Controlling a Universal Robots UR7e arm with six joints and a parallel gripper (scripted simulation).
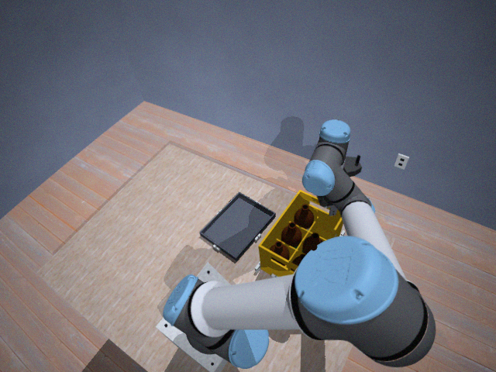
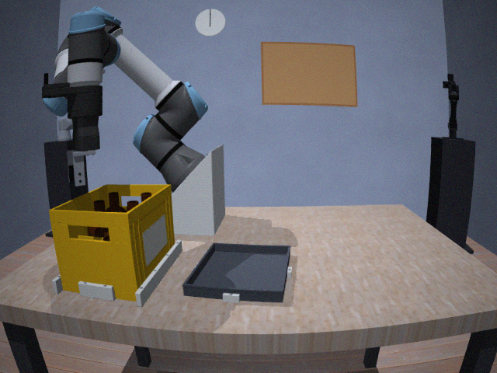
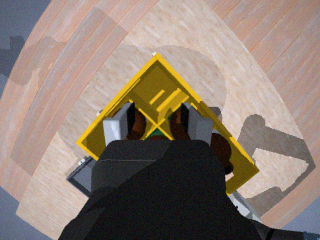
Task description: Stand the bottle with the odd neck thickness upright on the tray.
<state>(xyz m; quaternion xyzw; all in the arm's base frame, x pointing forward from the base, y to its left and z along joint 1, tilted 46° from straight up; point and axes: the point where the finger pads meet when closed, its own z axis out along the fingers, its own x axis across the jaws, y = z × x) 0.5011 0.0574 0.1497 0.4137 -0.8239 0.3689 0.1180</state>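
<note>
Right now the bottle is 150 mm below my hand, 90 mm to the left of it and 10 mm behind it. From my hand the other things lie so: dark tray: 300 mm to the left, 220 mm below, 150 mm behind; yellow crate: 150 mm below, 90 mm behind, 40 mm to the left.
</note>
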